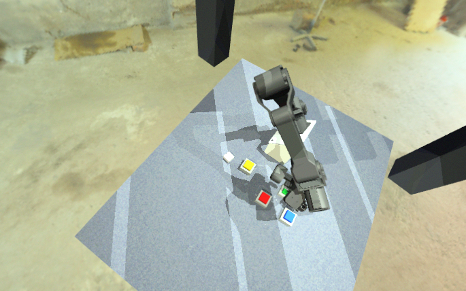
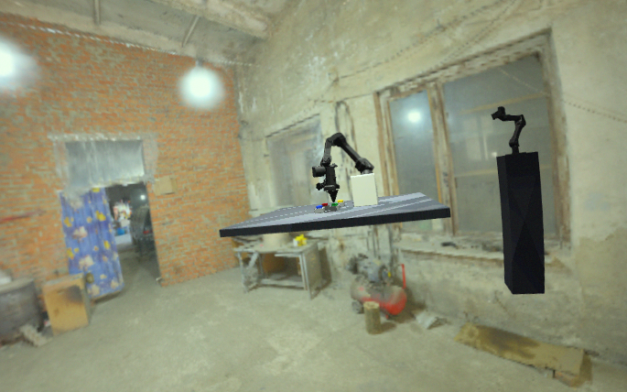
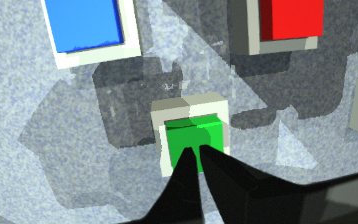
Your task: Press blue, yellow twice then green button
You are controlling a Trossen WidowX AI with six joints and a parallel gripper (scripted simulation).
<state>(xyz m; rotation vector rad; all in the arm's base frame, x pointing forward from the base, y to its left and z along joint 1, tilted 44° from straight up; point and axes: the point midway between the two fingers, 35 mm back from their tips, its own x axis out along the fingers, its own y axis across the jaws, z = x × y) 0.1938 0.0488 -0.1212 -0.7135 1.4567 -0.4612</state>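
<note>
The blue button lies 70 mm ahead of my gripper tip, 60 mm to the left of it and 10 mm below it. Round my gripper tip: red button 80 mm ahead, 50 mm to the right, 10 mm below; yellow button 180 mm to the right, 20 mm ahead, 10 mm below; green button 10 mm below.
</note>
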